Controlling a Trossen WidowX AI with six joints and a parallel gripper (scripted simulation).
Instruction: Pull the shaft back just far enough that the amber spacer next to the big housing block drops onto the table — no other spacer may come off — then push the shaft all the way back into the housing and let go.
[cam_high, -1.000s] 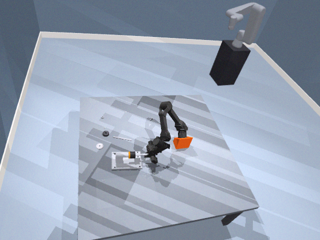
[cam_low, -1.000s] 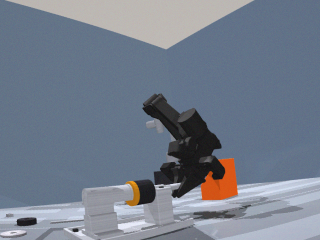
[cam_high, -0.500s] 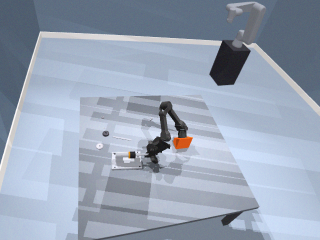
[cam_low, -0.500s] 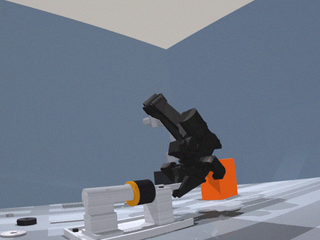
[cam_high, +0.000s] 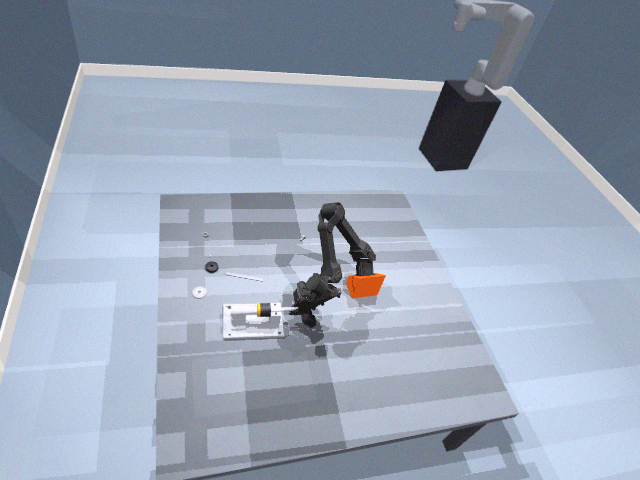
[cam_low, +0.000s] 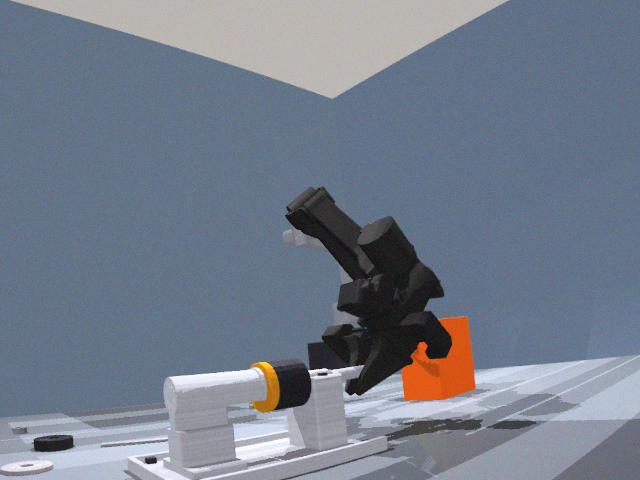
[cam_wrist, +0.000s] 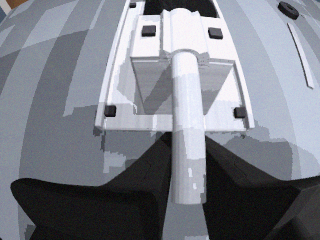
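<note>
Right now my gripper tip is 4 cm short of the shaft, 1 cm to the left of it and 2 cm below it. The rest, counted from my gripper tip: amber spacer 12 cm ahead, 2 cm to the right, 2 cm above; then thin rod 12 cm ahead, 25 cm to the right, 5 cm below.
</note>
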